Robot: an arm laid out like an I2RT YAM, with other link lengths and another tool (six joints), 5 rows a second.
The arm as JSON. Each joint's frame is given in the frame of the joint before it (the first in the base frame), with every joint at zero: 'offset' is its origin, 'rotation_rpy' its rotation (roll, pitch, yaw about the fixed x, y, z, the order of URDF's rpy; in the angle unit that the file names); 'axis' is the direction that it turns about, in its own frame. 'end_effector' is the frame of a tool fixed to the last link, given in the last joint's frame.
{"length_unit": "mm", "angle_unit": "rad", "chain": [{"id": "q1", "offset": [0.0, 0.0, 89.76], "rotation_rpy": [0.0, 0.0, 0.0], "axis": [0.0, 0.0, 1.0]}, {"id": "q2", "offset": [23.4, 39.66, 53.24], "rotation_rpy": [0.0, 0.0, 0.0], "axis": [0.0, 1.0, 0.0]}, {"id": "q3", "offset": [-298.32, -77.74, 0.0], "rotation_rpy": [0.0, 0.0, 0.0], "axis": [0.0, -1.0, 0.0]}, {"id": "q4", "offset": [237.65, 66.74, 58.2], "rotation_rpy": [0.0, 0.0, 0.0], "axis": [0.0, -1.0, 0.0]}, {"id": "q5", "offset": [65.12, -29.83, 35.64], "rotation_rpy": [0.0, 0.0, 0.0], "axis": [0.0, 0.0, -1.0]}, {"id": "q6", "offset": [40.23, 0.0, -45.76], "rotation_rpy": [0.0, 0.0, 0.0], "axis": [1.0, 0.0, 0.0]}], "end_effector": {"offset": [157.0, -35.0, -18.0], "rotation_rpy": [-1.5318, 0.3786, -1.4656]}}
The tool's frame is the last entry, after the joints.
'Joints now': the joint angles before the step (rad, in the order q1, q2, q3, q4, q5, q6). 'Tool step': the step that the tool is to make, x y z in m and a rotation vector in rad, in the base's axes. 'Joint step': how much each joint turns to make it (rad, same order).
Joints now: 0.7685, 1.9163, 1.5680, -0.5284, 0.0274, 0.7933
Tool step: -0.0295, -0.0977, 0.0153, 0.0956, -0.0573, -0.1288
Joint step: -0.1376, -0.3589, -0.4285, 0.1748, -0.0325, 0.0182
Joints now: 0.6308, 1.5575, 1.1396, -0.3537, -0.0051, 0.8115
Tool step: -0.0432, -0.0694, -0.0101, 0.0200, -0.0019, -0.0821
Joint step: -0.1051, -0.2581, -0.2624, 0.0168, -0.0275, -0.0046
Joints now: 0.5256, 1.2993, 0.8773, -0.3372, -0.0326, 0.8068
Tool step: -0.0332, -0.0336, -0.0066, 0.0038, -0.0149, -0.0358
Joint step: -0.0424, -0.1789, -0.1381, -0.0262, -0.0022, -0.0073
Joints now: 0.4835, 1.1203, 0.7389, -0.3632, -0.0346, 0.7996
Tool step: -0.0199, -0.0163, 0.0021, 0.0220, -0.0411, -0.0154
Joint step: -0.0231, -0.1411, -0.0781, -0.0166, -0.0064, -0.0044
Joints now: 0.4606, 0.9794, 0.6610, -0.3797, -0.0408, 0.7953
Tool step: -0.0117, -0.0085, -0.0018, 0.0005, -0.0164, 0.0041
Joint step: -0.0147, -0.0736, -0.0386, -0.0208, -0.0102, -0.0172
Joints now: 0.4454, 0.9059, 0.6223, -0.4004, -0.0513, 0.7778
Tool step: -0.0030, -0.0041, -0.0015, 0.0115, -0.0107, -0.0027
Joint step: -0.0242, -0.0319, -0.0238, 0.0059, -0.0205, -0.0089
